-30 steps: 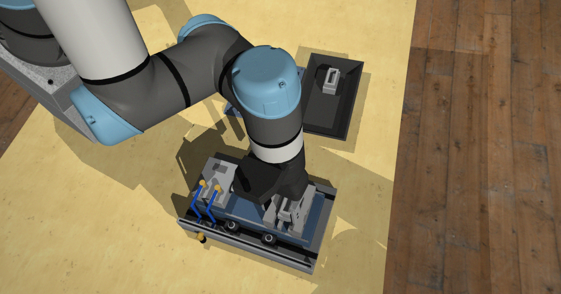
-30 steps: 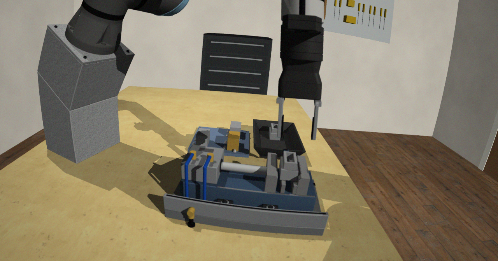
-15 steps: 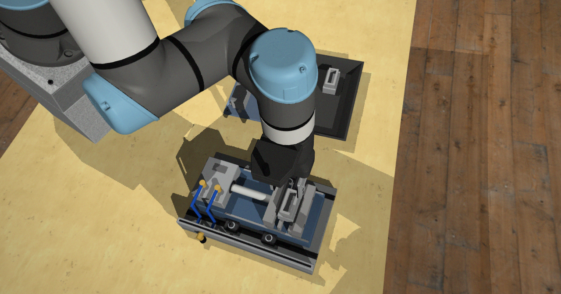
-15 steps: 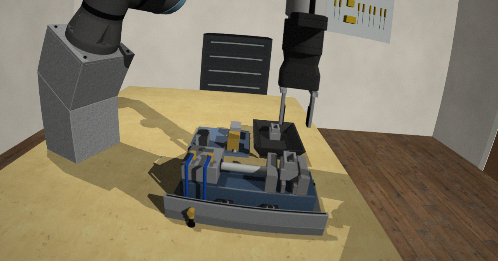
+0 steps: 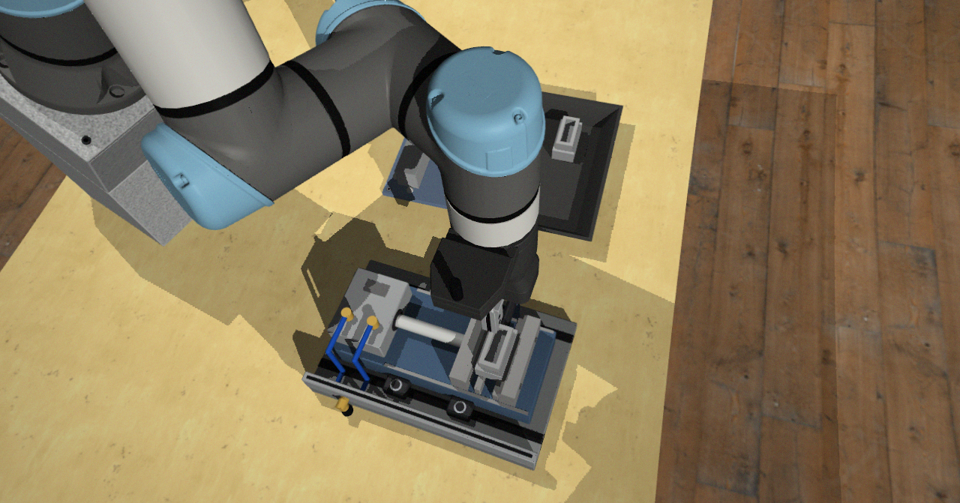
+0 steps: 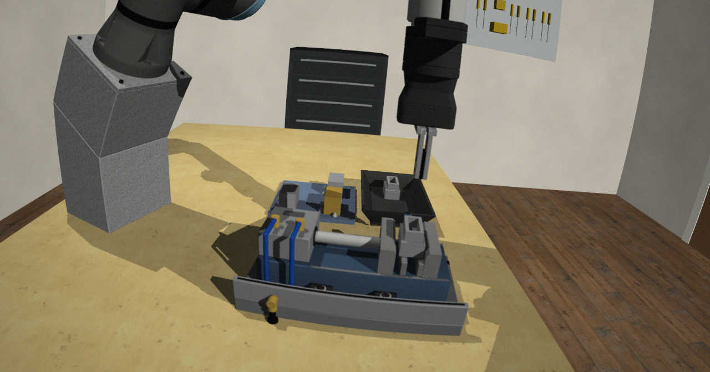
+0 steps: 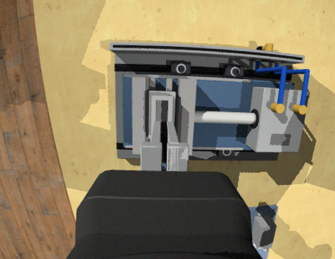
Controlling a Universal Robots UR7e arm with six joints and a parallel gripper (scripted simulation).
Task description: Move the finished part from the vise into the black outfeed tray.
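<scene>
Right now the white rod is 8 cm behind my hand, 3 cm to the left of it and 12 cm below it. Round my hand: blue fixture plate: 8 cm behind, 34 cm to the left, 20 cm below; then yellow block: 5 cm behind, 29 cm to the left, 17 cm below; then vise: 7 cm behind, 2 cm to the left, 16 cm below.
</scene>
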